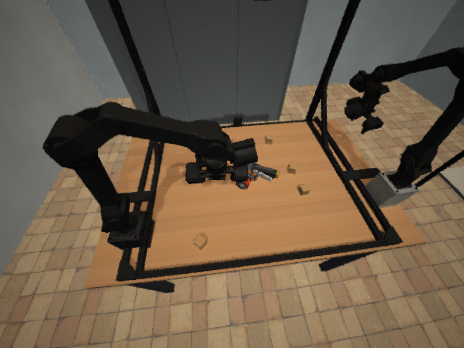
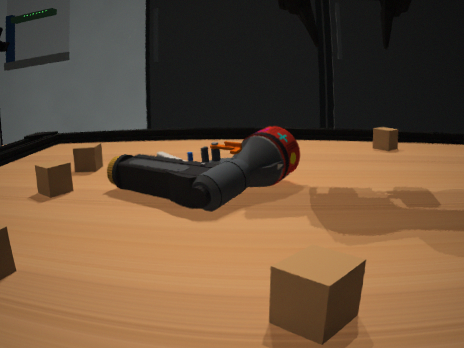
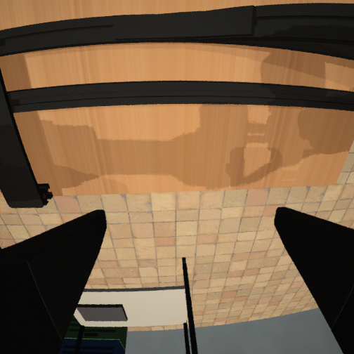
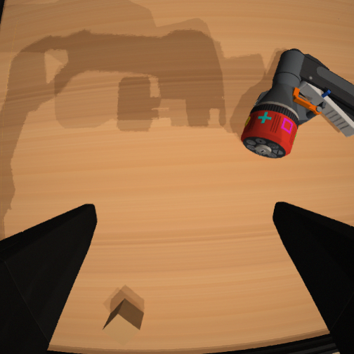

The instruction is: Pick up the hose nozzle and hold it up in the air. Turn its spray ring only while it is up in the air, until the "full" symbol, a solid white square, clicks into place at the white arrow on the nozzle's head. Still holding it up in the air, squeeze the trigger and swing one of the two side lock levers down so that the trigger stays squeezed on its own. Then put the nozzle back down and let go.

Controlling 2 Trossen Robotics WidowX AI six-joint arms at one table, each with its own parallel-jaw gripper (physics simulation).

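Places are measured from the left arm's base along level axes (x ahead, y left, z up), in millimetres.
Pixels of known places: left gripper, between the fingertips: [image 1: 356, 127]; right gripper, between the fingertips: [image 1: 218, 179] [image 2: 352, 46]; left arm's base, origin of its link: [image 1: 398, 181]; right arm's base, origin of its link: [image 1: 126, 225].
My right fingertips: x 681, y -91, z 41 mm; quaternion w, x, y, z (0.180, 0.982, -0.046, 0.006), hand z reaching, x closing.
For each thing: its top centre in the pictures, then the offset to it from my right fingertips. "*": a spot on its surface instead. Level surfaces: height alone.
- hose nozzle, a spot on its surface: [image 2: 227, 182] * dx -145, dy -157, dz -134 mm
- Orange lock lever, centre of its top: [image 2: 227, 145] dx -152, dy -88, dz -113 mm
- whitish trigger, centre of its top: [image 2: 180, 157] dx -202, dy -89, dz -125 mm
- table, height of its surface: dz -160 mm
The hose nozzle [image 1: 266, 171] [image 2: 227, 182] [image 4: 289, 70] lies on its side on the table. Its red spray ring [image 1: 243, 185] [image 2: 294, 150] [image 4: 272, 132] shows a teal plus and a magenta square outline; the white arrow and the solid white square cannot be made out. Orange lock lever [image 2: 227, 146] [image 4: 305, 101] and whitish trigger [image 2: 168, 156] [image 4: 332, 111] are on the handle side. My right gripper [image 1: 217, 175] [image 2: 351, 46] [image 4: 186, 211] is open and empty above the table, beside the nozzle. My left gripper [image 1: 364, 116] [image 3: 191, 217] is open and empty, high near the table's right edge.
Several small wooden cubes lie on the table [image 1: 250, 225]: one near the front left [image 1: 200, 240] [image 4: 122, 324], others right of the nozzle [image 1: 303, 189] [image 1: 291, 169] and behind it [image 1: 268, 140]. A black frame [image 1: 260, 260] [image 3: 175, 94] edges the table, with uprights at the back.
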